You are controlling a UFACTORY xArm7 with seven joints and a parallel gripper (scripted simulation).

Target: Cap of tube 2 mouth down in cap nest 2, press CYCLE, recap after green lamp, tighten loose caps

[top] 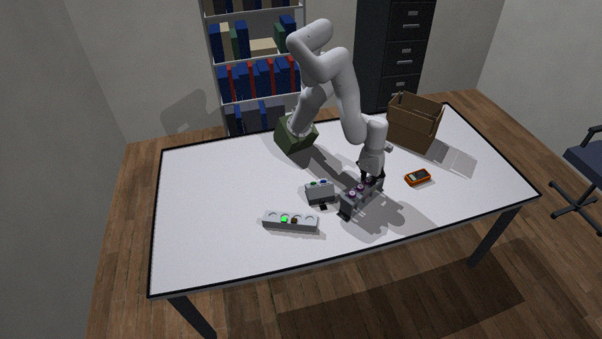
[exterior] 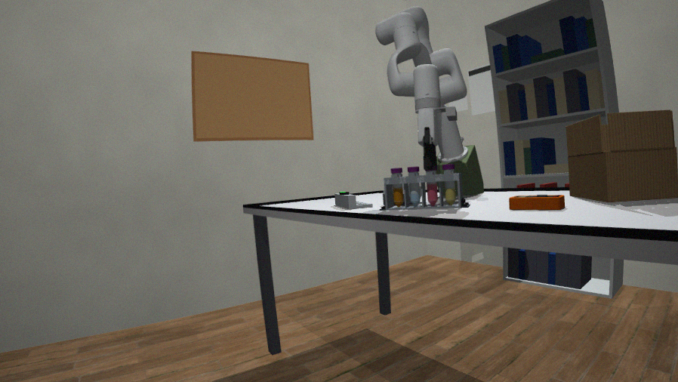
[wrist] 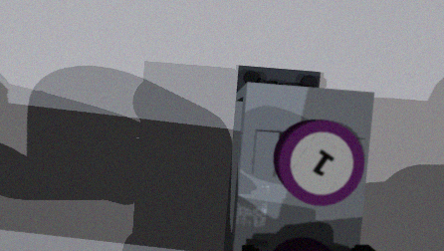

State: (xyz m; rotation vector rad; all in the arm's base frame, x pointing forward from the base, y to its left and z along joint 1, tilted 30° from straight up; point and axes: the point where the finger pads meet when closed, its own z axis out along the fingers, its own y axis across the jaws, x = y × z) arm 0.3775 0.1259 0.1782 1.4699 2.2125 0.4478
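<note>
Right now the cap marked 1 is 50 mm to the left of my hand, 20 mm behind it and 10 mm below it. Also, from my hand: blue key: 150 mm to the right, 120 mm behind, 60 mm below; then key housing: 180 mm to the right, 100 mm behind, 80 mm below; then green key: 200 mm to the right, 130 mm behind, 60 mm below.
</note>
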